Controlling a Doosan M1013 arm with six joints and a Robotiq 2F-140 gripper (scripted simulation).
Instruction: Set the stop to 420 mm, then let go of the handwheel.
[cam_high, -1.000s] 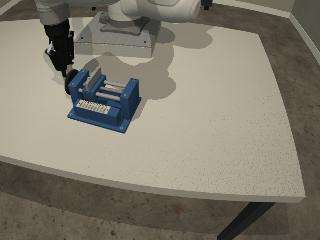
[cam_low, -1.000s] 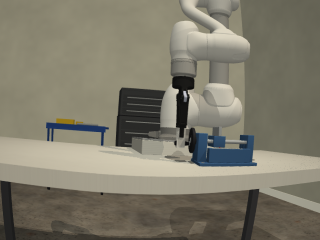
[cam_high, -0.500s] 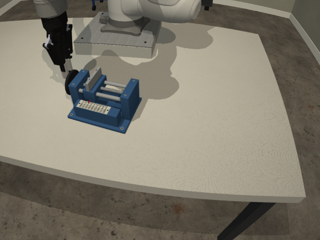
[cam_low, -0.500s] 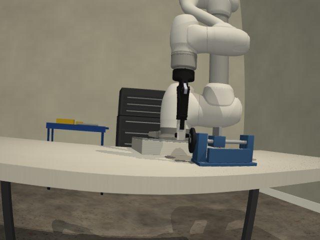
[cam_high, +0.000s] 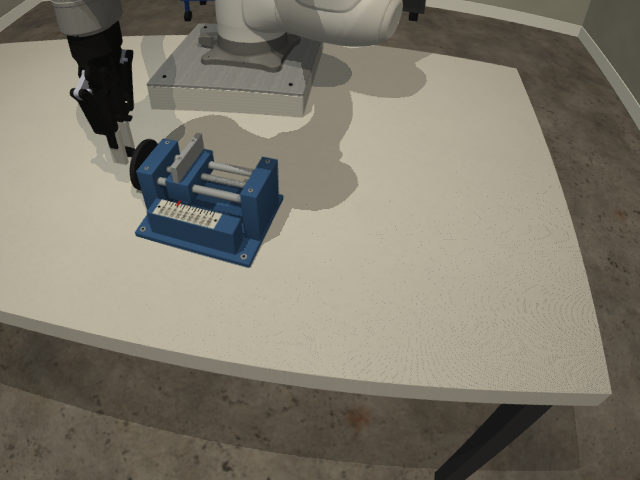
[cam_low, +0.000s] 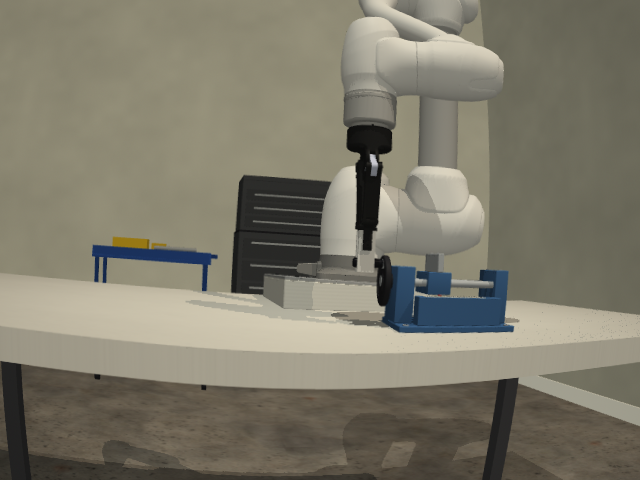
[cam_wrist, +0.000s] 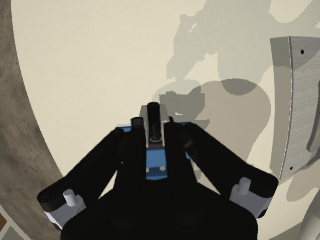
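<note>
My hand is 10 mm short of the stop block, 120 mm to the right of it and 30 mm above it. The rest, counted from my hand: black handwheel 20 mm to the left, 30 mm below.
</note>
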